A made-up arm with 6 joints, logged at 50 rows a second.
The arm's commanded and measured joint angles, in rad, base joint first. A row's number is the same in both.
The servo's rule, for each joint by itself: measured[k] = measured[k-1] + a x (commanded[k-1-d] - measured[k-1]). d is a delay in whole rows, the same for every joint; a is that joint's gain. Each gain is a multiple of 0.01, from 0.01 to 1. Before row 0 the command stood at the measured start. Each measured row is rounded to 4 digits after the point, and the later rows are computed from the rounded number. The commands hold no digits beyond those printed.
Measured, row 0: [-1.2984 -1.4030 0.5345 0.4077 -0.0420 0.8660]
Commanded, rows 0 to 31: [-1.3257 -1.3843 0.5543 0.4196 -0.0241 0.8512]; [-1.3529 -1.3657 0.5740 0.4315 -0.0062 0.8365]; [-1.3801 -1.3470 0.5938 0.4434 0.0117 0.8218]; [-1.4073 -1.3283 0.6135 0.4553 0.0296 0.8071]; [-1.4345 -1.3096 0.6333 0.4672 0.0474 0.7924]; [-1.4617 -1.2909 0.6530 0.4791 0.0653 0.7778]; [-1.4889 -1.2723 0.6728 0.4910 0.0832 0.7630]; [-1.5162 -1.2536 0.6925 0.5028 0.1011 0.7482]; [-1.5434 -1.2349 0.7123 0.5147 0.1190 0.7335]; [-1.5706 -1.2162 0.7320 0.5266 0.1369 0.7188]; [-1.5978 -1.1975 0.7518 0.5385 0.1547 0.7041]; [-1.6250 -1.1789 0.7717 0.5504 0.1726 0.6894]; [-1.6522 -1.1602 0.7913 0.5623 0.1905 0.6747]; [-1.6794 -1.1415 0.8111 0.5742 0.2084 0.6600]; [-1.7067 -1.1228 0.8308 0.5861 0.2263 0.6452]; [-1.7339 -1.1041 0.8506 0.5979 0.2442 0.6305]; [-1.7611 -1.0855 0.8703 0.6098 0.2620 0.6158]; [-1.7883 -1.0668 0.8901 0.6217 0.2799 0.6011]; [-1.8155 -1.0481 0.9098 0.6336 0.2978 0.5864]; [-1.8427 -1.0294 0.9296 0.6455 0.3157 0.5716]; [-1.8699 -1.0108 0.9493 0.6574 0.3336 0.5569]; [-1.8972 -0.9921 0.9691 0.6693 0.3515 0.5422]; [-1.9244 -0.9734 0.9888 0.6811 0.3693 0.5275]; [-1.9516 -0.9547 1.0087 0.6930 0.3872 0.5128]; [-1.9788 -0.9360 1.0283 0.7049 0.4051 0.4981]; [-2.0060 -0.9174 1.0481 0.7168 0.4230 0.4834]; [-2.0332 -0.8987 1.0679 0.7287 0.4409 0.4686]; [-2.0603 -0.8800 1.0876 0.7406 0.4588 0.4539]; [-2.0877 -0.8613 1.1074 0.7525 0.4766 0.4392]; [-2.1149 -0.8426 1.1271 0.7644 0.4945 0.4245]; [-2.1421 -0.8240 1.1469 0.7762 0.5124 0.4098]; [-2.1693 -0.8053 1.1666 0.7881 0.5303 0.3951]
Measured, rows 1 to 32: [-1.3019 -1.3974 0.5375 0.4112 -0.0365 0.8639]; [-1.3085 -1.3879 0.5430 0.4171 -0.0271 0.8601]; [-1.3178 -1.3756 0.5506 0.4247 -0.0151 0.8547]; [-1.3294 -1.3614 0.5600 0.4336 -0.0012 0.8480]; [-1.3431 -1.3459 0.5710 0.4433 0.0139 0.8402]; [-1.3585 -1.3294 0.5833 0.4537 0.0298 0.8315]; [-1.3755 -1.3123 0.5967 0.4645 0.0464 0.8219]; [-1.3938 -1.2947 0.6111 0.4756 0.0634 0.8116]; [-1.4132 -1.2768 0.6263 0.4869 0.0806 0.8007]; [-1.4337 -1.2586 0.6422 0.4984 0.0981 0.7892]; [-1.4550 -1.2403 0.6586 0.5100 0.1156 0.7773]; [-1.4771 -1.2219 0.6756 0.5217 0.1333 0.7650]; [-1.4999 -1.2034 0.6930 0.5335 0.1510 0.7524]; [-1.5232 -1.1848 0.7107 0.5453 0.1688 0.7395]; [-1.5471 -1.1662 0.7287 0.5571 0.1866 0.7263]; [-1.5714 -1.1476 0.7470 0.5689 0.2045 0.7129]; [-1.5961 -1.1290 0.7655 0.5808 0.2223 0.6993]; [-1.6211 -1.1103 0.7842 0.5927 0.2402 0.6856]; [-1.6464 -1.0916 0.8030 0.6046 0.2581 0.6717]; [-1.6719 -1.0729 0.8220 0.6165 0.2760 0.6577]; [-1.6976 -1.0543 0.8411 0.6284 0.2939 0.6436]; [-1.7235 -1.0356 0.8603 0.6403 0.3118 0.6294]; [-1.7496 -1.0169 0.8796 0.6521 0.3296 0.6151]; [-1.7759 -0.9982 0.8990 0.6640 0.3475 0.6008]; [-1.8023 -0.9795 0.9184 0.6759 0.3654 0.5864]; [-1.8288 -0.9609 0.9379 0.6878 0.3833 0.5720]; [-1.8554 -0.9422 0.9574 0.6997 0.4012 0.5575]; [-1.8820 -0.9235 0.9769 0.7116 0.4191 0.5430]; [-1.9087 -0.9048 0.9965 0.7235 0.4369 0.5285]; [-1.9355 -0.8861 1.0161 0.7354 0.4548 0.5139]; [-1.9624 -0.8675 1.0357 0.7472 0.4727 0.4993]; [-1.9893 -0.8488 1.0553 0.7591 0.4906 0.4847]
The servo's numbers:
d 0
a 0.13 0.30 0.15 0.29 0.31 0.14

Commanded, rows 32 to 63: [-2.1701 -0.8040 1.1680 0.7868 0.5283 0.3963]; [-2.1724 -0.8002 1.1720 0.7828 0.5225 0.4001]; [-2.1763 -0.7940 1.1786 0.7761 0.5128 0.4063]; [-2.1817 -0.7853 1.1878 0.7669 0.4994 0.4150]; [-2.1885 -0.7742 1.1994 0.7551 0.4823 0.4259]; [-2.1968 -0.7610 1.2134 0.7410 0.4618 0.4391]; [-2.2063 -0.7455 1.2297 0.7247 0.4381 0.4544]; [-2.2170 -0.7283 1.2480 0.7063 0.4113 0.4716]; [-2.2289 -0.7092 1.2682 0.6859 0.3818 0.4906]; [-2.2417 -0.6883 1.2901 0.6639 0.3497 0.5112]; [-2.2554 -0.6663 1.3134 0.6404 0.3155 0.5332]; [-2.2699 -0.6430 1.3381 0.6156 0.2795 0.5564]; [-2.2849 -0.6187 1.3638 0.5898 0.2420 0.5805]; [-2.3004 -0.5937 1.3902 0.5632 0.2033 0.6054]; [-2.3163 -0.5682 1.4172 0.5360 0.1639 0.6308]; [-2.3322 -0.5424 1.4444 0.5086 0.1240 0.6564]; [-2.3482 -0.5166 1.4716 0.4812 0.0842 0.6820]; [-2.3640 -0.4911 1.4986 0.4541 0.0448 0.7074]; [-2.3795 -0.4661 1.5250 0.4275 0.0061 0.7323]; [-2.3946 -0.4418 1.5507 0.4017 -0.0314 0.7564]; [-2.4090 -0.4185 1.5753 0.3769 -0.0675 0.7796]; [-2.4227 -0.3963 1.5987 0.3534 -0.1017 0.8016]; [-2.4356 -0.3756 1.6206 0.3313 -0.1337 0.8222]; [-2.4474 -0.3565 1.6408 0.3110 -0.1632 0.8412]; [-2.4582 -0.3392 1.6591 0.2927 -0.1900 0.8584]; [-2.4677 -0.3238 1.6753 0.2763 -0.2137 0.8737]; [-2.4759 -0.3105 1.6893 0.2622 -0.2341 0.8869]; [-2.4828 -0.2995 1.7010 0.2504 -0.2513 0.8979]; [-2.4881 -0.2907 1.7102 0.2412 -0.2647 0.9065]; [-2.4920 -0.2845 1.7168 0.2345 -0.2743 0.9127]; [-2.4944 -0.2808 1.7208 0.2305 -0.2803 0.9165]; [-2.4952 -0.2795 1.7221 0.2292 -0.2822 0.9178]
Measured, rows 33 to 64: [-2.0128 -0.8354 1.0722 0.7671 0.5023 0.4723]; [-2.0335 -0.8248 1.0872 0.7717 0.5086 0.4622]; [-2.0521 -0.8156 1.1009 0.7730 0.5099 0.4544]; [-2.0689 -0.8065 1.1139 0.7712 0.5066 0.4489]; [-2.0844 -0.7968 1.1267 0.7665 0.4991 0.4457]; [-2.0990 -0.7861 1.1397 0.7591 0.4875 0.4448]; [-2.1129 -0.7739 1.1532 0.7491 0.4722 0.4461]; [-2.1264 -0.7602 1.1674 0.7367 0.4533 0.4497]; [-2.1397 -0.7449 1.1825 0.7220 0.4311 0.4554]; [-2.1530 -0.7279 1.1986 0.7052 0.4059 0.4632]; [-2.1663 -0.7094 1.2158 0.6864 0.3779 0.4730]; [-2.1798 -0.6895 1.2341 0.6659 0.3474 0.4847]; [-2.1935 -0.6683 1.2536 0.6438 0.3147 0.4981]; [-2.2074 -0.6459 1.2741 0.6204 0.2802 0.5131]; [-2.2216 -0.6226 1.2956 0.5959 0.2441 0.5296]; [-2.2360 -0.5985 1.3179 0.5706 0.2069 0.5474]; [-2.2506 -0.5739 1.3410 0.5447 0.1689 0.5662]; [-2.2653 -0.5491 1.3646 0.5184 0.1304 0.5860]; [-2.2801 -0.5242 1.3887 0.4920 0.0919 0.6065]; [-2.2950 -0.4995 1.4130 0.4658 0.0537 0.6275]; [-2.3098 -0.4752 1.4373 0.4400 0.0161 0.6488]; [-2.3245 -0.4515 1.4615 0.4149 -0.0204 0.6702]; [-2.3389 -0.4287 1.4854 0.3907 -0.0555 0.6915]; [-2.3530 -0.4070 1.5087 0.3676 -0.0889 0.7125]; [-2.3667 -0.3867 1.5313 0.3459 -0.1202 0.7329]; [-2.3798 -0.3678 1.5529 0.3257 -0.1492 0.7526]; [-2.3923 -0.3506 1.5734 0.3073 -0.1755 0.7714]; [-2.4041 -0.3353 1.5925 0.2908 -0.1990 0.7891]; [-2.4150 -0.3219 1.6102 0.2764 -0.2194 0.8055]; [-2.4250 -0.3107 1.6262 0.2642 -0.2364 0.8205]; [-2.4340 -0.3017 1.6404 0.2544 -0.2500 0.8339]; [-2.4420 -0.2950 1.6527 0.2471 -0.2600 0.8456]
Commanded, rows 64 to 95: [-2.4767 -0.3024 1.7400 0.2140 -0.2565 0.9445]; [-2.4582 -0.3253 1.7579 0.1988 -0.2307 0.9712]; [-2.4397 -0.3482 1.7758 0.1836 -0.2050 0.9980]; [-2.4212 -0.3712 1.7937 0.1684 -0.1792 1.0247]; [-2.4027 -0.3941 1.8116 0.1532 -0.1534 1.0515]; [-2.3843 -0.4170 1.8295 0.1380 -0.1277 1.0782]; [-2.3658 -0.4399 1.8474 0.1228 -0.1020 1.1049]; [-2.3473 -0.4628 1.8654 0.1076 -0.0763 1.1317]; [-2.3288 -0.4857 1.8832 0.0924 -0.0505 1.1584]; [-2.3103 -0.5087 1.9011 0.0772 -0.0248 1.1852]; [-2.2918 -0.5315 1.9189 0.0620 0.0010 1.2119]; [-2.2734 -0.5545 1.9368 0.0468 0.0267 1.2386]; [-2.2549 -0.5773 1.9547 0.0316 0.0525 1.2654]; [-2.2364 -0.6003 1.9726 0.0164 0.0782 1.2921]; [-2.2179 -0.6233 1.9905 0.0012 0.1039 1.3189]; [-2.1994 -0.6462 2.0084 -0.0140 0.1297 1.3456]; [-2.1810 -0.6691 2.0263 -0.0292 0.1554 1.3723]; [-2.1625 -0.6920 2.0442 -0.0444 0.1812 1.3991]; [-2.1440 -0.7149 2.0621 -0.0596 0.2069 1.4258]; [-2.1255 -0.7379 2.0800 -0.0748 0.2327 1.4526]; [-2.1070 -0.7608 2.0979 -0.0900 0.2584 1.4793]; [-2.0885 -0.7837 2.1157 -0.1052 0.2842 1.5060]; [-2.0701 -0.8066 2.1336 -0.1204 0.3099 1.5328]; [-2.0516 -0.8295 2.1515 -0.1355 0.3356 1.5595]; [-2.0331 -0.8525 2.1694 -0.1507 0.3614 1.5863]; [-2.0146 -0.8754 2.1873 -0.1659 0.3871 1.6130]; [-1.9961 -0.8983 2.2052 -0.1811 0.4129 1.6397]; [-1.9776 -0.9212 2.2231 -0.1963 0.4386 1.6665]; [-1.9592 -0.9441 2.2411 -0.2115 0.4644 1.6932]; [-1.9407 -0.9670 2.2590 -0.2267 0.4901 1.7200]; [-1.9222 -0.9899 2.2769 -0.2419 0.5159 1.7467]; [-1.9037 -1.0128 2.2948 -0.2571 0.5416 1.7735]
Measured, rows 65 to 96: [-2.4465 -0.2972 1.6658 0.2375 -0.2589 0.8594]; [-2.4480 -0.3056 1.6796 0.2263 -0.2502 0.8751]; [-2.4469 -0.3184 1.6940 0.2139 -0.2362 0.8923]; [-2.4436 -0.3342 1.7090 0.2007 -0.2185 0.9108]; [-2.4383 -0.3522 1.7244 0.1869 -0.1983 0.9305]; [-2.4313 -0.3716 1.7402 0.1727 -0.1764 0.9512]; [-2.4228 -0.3921 1.7563 0.1582 -0.1533 0.9727]; [-2.4130 -0.4133 1.7727 0.1435 -0.1294 0.9950]; [-2.4021 -0.4350 1.7893 0.1287 -0.1049 1.0179]; [-2.3902 -0.4571 1.8061 0.1138 -0.0801 1.0413]; [-2.3774 -0.4794 1.8230 0.0988 -0.0550 1.0652]; [-2.3639 -0.5019 1.8401 0.0837 -0.0297 1.0895]; [-2.3497 -0.5245 1.8573 0.0686 -0.0042 1.1141]; [-2.3350 -0.5472 1.8746 0.0535 0.0213 1.1390]; [-2.3198 -0.5700 1.8920 0.0383 0.0469 1.1642]; [-2.3041 -0.5929 1.9095 0.0231 0.0726 1.1896]; [-2.2881 -0.6158 1.9270 0.0079 0.0983 1.2152]; [-2.2718 -0.6387 1.9446 -0.0073 0.1240 1.2409]; [-2.2552 -0.6616 1.9622 -0.0225 0.1497 1.2668]; [-2.2383 -0.6845 1.9799 -0.0377 0.1754 1.2928]; [-2.2212 -0.7074 1.9976 -0.0529 0.2011 1.3189]; [-2.2039 -0.7303 2.0153 -0.0681 0.2269 1.3451]; [-2.1865 -0.7532 2.0330 -0.0833 0.2526 1.3714]; [-2.1690 -0.7761 2.0508 -0.0984 0.2783 1.3977]; [-2.1513 -0.7990 2.0686 -0.1136 0.3041 1.4241]; [-2.1335 -0.8219 2.0864 -0.1288 0.3298 1.4505]; [-2.1156 -0.8448 2.1042 -0.1440 0.3556 1.4770]; [-2.0977 -0.8677 2.1220 -0.1592 0.3813 1.5035]; [-2.0797 -0.8906 2.1399 -0.1744 0.4071 1.5301]; [-2.0616 -0.9135 2.1578 -0.1896 0.4328 1.5567]; [-2.0435 -0.9364 2.1757 -0.2048 0.4586 1.5833]; [-2.0253 -0.9593 2.1936 -0.2200 0.4843 1.6099]
